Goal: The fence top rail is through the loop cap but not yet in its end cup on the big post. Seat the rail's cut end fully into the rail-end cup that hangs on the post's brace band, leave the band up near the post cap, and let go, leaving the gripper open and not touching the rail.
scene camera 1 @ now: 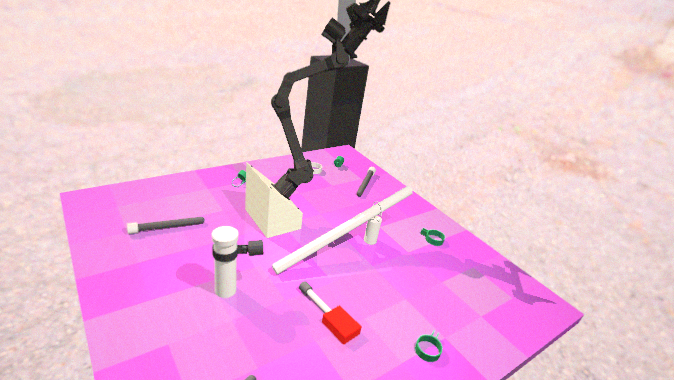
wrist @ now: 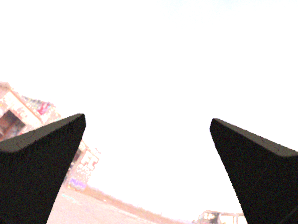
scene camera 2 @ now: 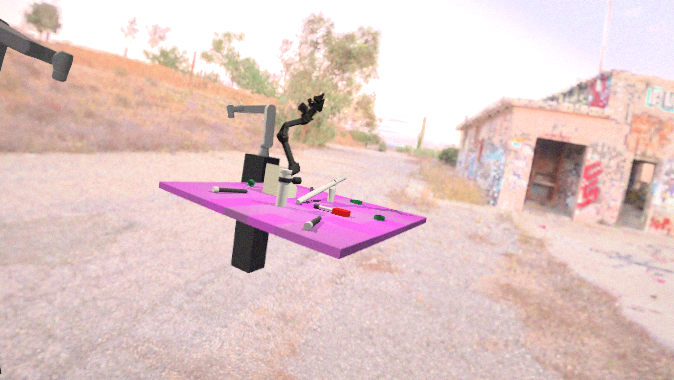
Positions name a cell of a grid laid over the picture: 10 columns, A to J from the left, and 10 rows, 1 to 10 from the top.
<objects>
A white top rail (scene camera 1: E7): 1.27 m from the lens. A red-handled tool (scene camera 1: F9) is 1.13 m from the lens. A big white post (scene camera 1: D8) is 1.14 m from the lens. The marked spots on the white top rail and the red-handled tool are 0.26 m apart.
</objects>
